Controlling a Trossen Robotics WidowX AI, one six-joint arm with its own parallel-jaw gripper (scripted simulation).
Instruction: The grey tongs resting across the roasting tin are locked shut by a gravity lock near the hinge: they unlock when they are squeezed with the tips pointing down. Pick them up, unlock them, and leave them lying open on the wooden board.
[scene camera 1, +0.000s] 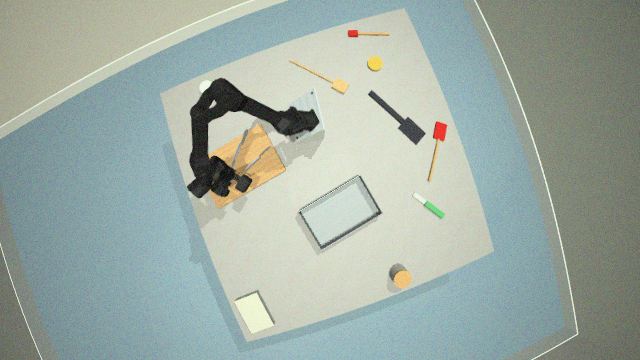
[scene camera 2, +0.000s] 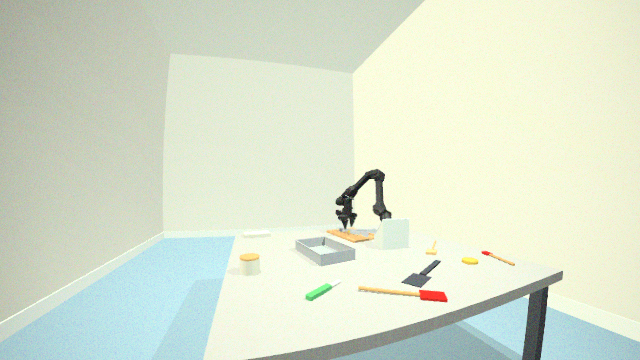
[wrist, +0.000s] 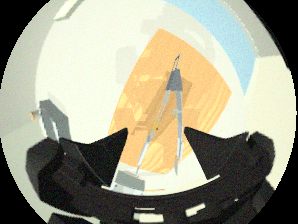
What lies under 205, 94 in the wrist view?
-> A wooden board.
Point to a grey roasting tin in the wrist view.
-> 56, 124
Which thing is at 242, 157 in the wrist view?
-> The gripper.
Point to a wooden board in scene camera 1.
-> At 269, 165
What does the gripper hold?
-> Nothing.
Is the gripper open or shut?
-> Open.
